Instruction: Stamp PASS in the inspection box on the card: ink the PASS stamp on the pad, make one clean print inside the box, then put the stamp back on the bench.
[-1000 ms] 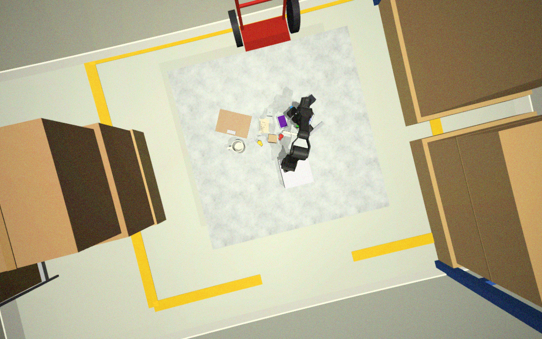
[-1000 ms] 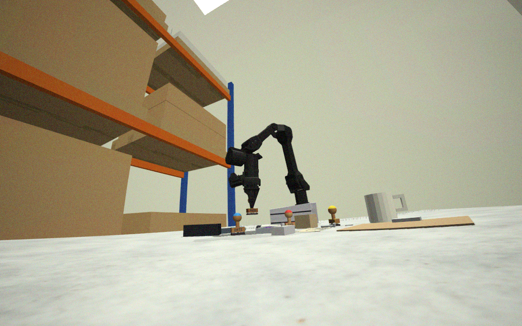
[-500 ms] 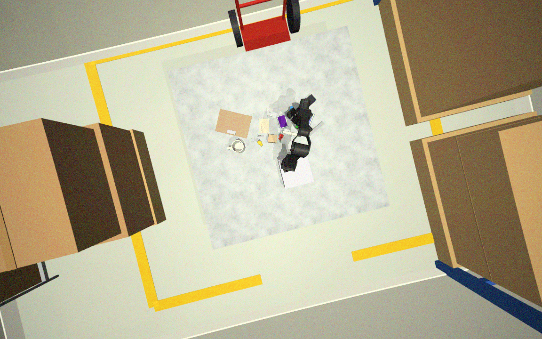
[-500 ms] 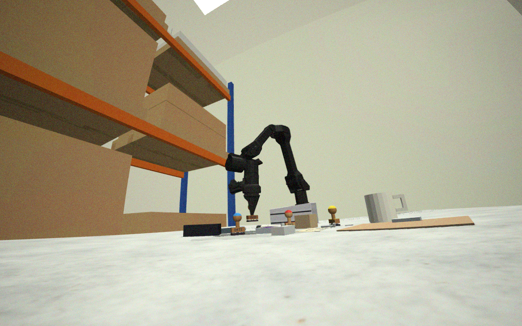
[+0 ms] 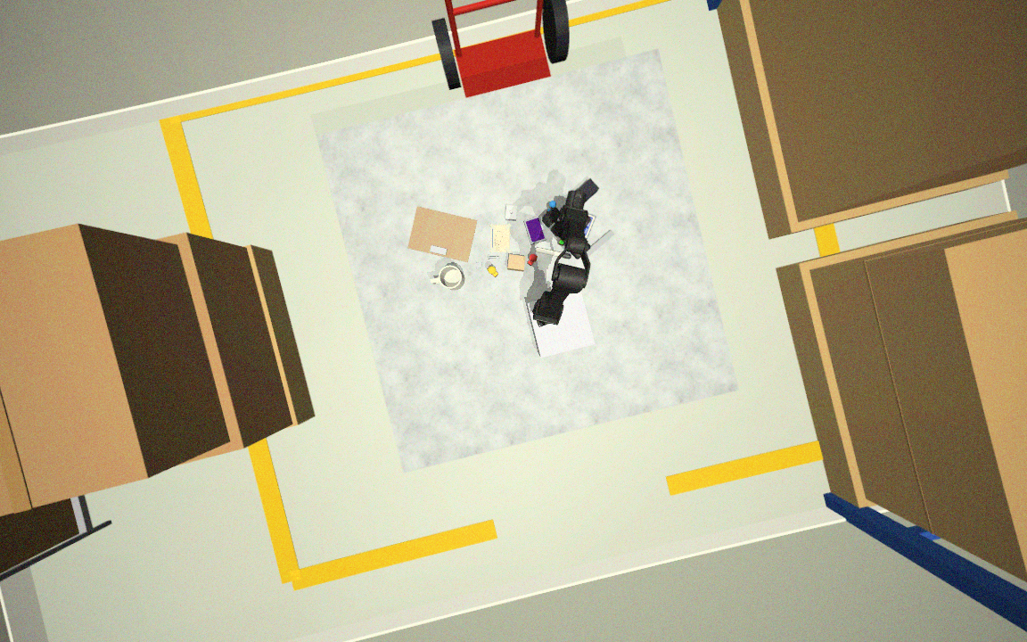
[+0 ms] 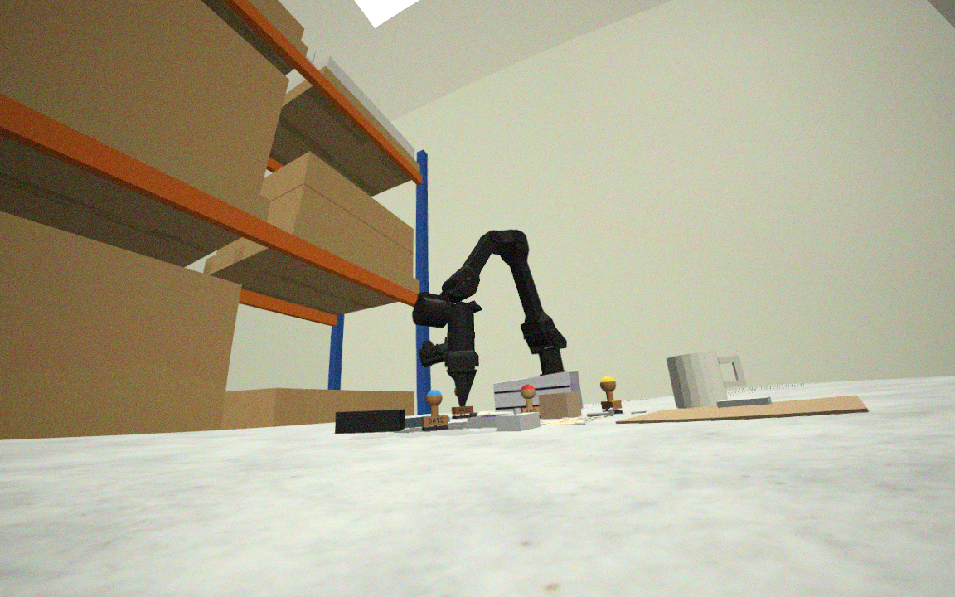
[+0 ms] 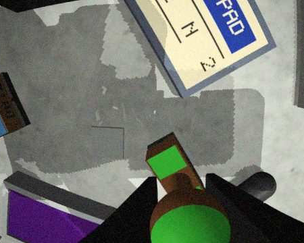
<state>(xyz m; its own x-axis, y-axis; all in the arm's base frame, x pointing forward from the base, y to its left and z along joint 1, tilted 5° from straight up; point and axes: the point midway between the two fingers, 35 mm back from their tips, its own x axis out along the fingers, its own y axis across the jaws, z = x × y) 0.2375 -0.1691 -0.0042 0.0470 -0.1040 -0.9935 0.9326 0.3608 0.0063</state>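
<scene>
Now: the green-knobbed stamp right at my gripper tip. From my gripper tip the other things lie so: blue-and-white tin: 9 cm to the right, 2 cm below, 2 cm ahead; purple ink pad: 8 cm to the left, 7 cm ahead, 3 cm below; marker: 4 cm behind, 3 cm to the left, 2 cm below.
</scene>
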